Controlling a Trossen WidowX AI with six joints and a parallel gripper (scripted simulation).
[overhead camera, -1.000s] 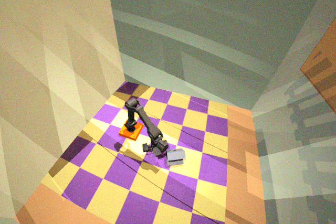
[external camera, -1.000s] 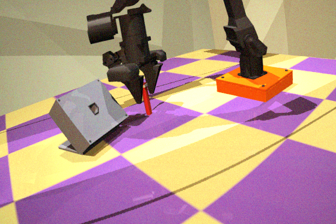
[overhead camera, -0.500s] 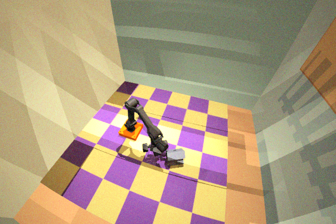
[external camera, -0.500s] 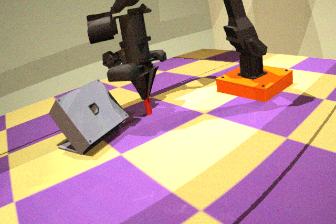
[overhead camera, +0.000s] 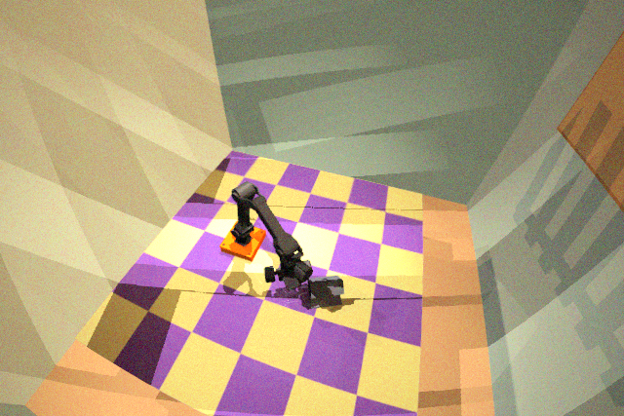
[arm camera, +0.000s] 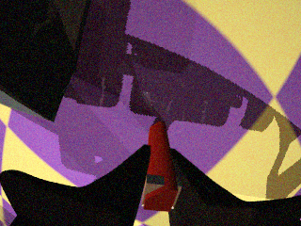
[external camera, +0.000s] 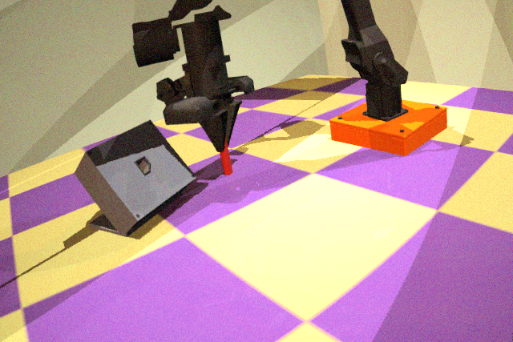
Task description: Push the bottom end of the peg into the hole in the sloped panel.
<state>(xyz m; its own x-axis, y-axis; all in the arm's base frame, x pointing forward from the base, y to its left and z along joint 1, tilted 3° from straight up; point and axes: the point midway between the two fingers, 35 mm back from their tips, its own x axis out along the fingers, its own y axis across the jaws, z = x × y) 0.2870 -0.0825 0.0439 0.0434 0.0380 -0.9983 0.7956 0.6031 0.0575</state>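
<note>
Now: the grey sloped panel 150 mm ahead of my gripper tip, 40 mm to the left of it and 20 mm above it. Also, from my gripper tip: red peg (20 mm above).
</note>
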